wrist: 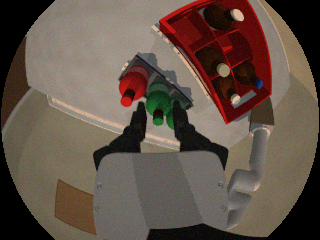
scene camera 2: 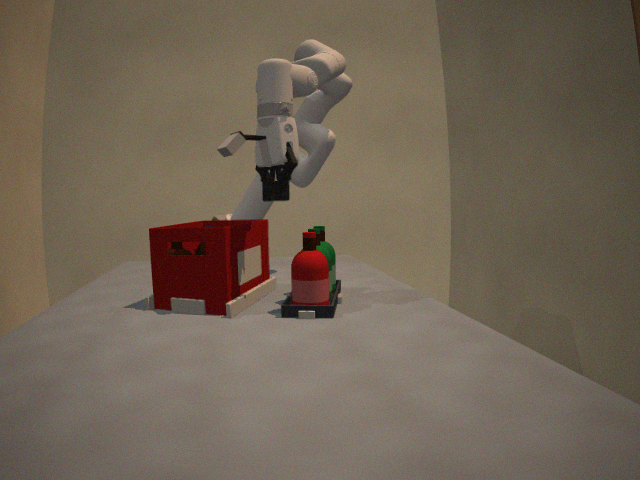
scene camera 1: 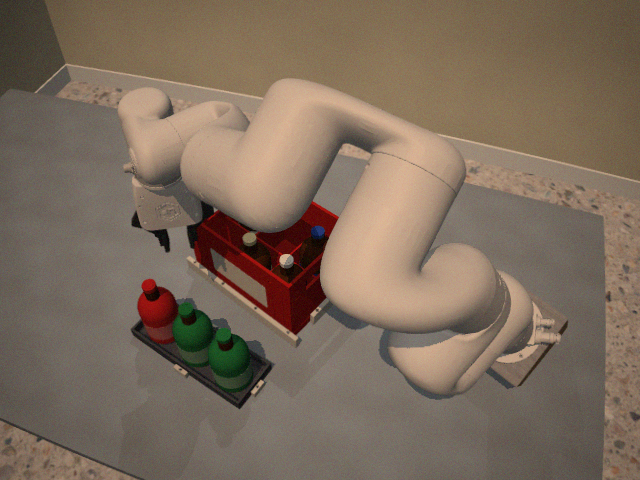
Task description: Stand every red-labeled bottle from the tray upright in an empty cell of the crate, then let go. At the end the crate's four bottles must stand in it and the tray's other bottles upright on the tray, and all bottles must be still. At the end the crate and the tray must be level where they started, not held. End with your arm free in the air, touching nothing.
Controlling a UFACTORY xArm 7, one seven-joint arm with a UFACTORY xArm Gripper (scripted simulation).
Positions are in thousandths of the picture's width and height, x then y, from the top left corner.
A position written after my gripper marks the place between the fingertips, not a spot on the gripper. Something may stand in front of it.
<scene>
My gripper shows in the wrist view (498,456), in scene camera 2 (430,418) and in scene camera 1 (282,509). A red-labeled bottle shows in the wrist view (417,356), in scene camera 2 (484,564) and in scene camera 1 (246,641).
</scene>
